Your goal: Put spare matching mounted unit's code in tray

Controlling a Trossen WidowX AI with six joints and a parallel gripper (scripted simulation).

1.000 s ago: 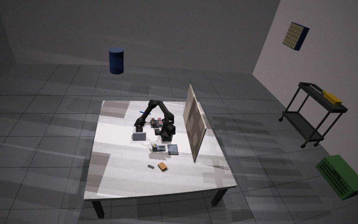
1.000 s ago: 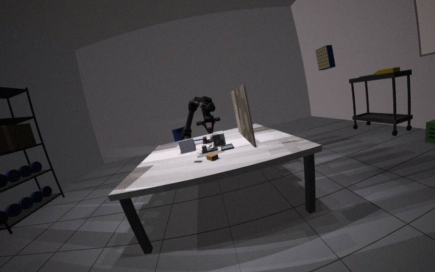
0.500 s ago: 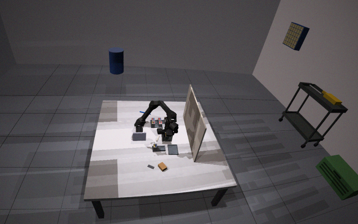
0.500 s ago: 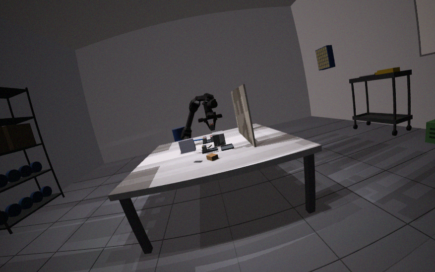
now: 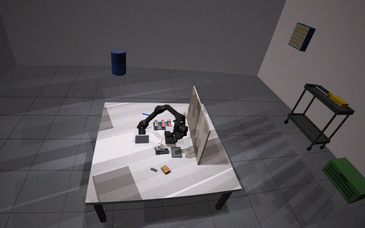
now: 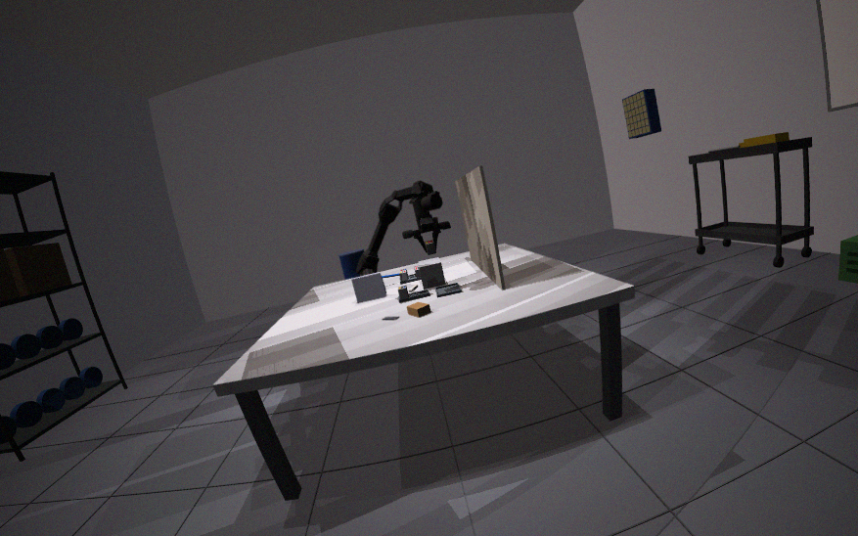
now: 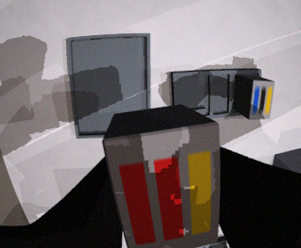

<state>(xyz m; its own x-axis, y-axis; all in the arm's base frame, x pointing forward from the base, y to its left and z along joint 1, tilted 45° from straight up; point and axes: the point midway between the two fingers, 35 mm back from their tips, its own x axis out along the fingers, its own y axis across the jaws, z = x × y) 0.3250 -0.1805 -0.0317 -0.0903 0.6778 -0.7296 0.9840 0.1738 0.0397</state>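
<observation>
The holder is 16 cm below my gripper tip, 11 cm behind it and 1 cm to the left of it. The rest, counted from my gripper tip: mounted unit: 20 cm to the left, 12 cm below, 3 cm behind; then orange box: 22 cm to the right, 16 cm below, 8 cm behind; then spare: 3 cm above.
</observation>
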